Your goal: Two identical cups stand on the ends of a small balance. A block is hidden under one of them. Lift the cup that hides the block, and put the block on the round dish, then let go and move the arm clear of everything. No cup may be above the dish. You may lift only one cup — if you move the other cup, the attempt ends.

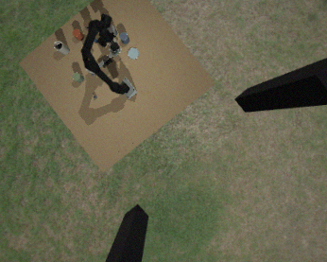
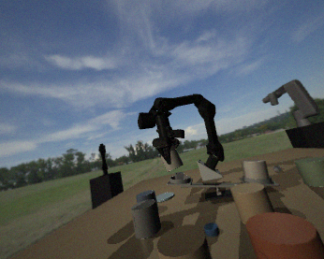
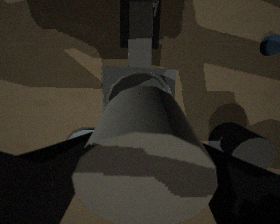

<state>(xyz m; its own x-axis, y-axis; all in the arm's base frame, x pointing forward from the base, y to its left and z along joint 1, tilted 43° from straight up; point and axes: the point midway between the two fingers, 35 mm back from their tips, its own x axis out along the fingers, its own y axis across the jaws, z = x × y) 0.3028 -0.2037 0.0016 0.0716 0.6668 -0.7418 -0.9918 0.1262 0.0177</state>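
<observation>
Now: the grey block 10 mm to the left of my gripper tip and 60 mm below it. The rest, counted from my gripper tip: grey cylinder 180 mm ahead, 90 mm to the right, 110 mm below; then small blue disc 220 mm ahead, 90 mm to the left, 140 mm below; then round pale blue dish 100 mm behind, 100 mm to the right, 140 mm below.
</observation>
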